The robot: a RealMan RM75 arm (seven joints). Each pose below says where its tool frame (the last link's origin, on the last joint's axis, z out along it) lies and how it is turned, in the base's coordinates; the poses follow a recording.
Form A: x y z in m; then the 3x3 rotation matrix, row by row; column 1 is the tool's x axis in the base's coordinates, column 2 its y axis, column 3 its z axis. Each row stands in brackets.
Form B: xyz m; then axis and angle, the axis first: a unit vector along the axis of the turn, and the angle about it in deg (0 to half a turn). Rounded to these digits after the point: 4 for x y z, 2 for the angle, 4 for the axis. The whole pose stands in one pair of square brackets.
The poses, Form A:
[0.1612 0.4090 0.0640], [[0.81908 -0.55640 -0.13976], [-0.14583 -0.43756 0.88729], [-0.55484 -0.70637 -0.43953]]
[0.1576 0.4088 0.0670], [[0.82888 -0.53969 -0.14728], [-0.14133 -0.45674 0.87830], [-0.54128 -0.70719 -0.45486]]
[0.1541 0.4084 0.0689], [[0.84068 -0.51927 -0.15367], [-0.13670 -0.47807 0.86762], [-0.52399 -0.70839 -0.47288]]
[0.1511 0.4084 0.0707], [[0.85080 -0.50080 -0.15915], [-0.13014 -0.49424 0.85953], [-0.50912 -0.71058 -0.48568]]
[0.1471 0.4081 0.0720], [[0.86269 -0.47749 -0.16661], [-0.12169 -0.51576 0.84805], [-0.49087 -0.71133 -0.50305]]
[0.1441 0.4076 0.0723], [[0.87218 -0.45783 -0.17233], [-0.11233 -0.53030 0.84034], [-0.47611 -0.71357 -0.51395]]
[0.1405 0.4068 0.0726], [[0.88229 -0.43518 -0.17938], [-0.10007 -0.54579 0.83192], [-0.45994 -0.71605 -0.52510]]
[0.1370 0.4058 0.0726], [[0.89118 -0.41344 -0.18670], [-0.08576 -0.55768 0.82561], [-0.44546 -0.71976 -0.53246]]
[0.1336 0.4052 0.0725], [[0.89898 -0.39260 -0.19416], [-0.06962 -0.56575 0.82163], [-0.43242 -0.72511 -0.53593]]
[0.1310 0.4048 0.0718], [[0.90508 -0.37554 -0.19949], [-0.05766 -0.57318 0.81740], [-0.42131 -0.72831 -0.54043]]
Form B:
[0.1612 0.4090 0.0640 -0.9390 0.2446 0.2419 121.94]
[0.1576 0.4088 0.0670 -0.9429 0.2343 0.2369 122.78]
[0.1541 0.4084 0.0689 -0.9474 0.2226 0.2300 123.72]
[0.1511 0.4084 0.0707 -0.9511 0.2120 0.2245 124.37]
[0.1471 0.4081 0.0720 -0.9555 0.1987 0.2180 125.31]
[0.1441 0.4076 0.0723 -0.9589 0.1875 0.2132 125.88]
[0.1405 0.4068 0.0726 -0.9624 0.1744 0.2083 126.46]
[0.1370 0.4058 0.0726 -0.9654 0.1616 0.2047 126.83]
[0.1336 0.4052 0.0725 -0.9679 0.1491 0.2021 126.97]
[0.1310 0.4048 0.0718 -0.9700 0.1392 0.1995 127.18]

